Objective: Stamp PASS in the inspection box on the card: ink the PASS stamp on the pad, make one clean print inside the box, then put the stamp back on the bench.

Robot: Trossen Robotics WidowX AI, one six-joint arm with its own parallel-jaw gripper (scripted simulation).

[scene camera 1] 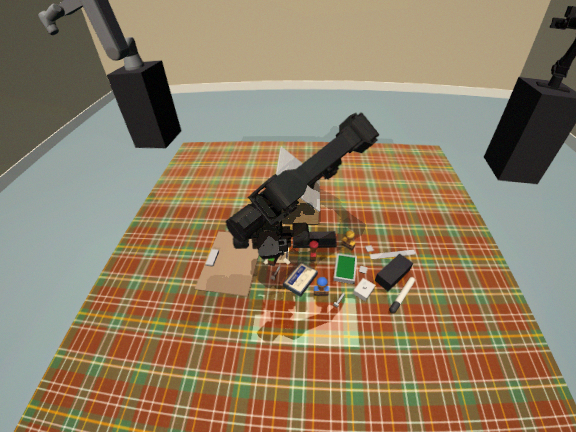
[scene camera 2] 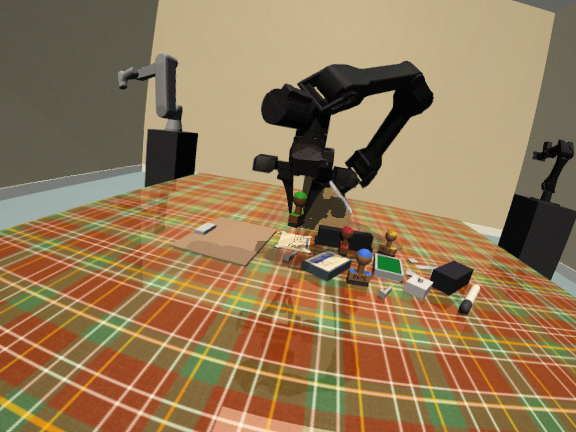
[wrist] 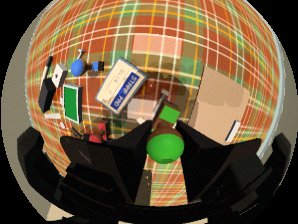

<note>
The pictures show: the gripper, a green-knobbed stamp, a brown sheet and a blue-and-white labelled pad box.
The gripper is seen too in scene camera 1 and in the wrist view.
</note>
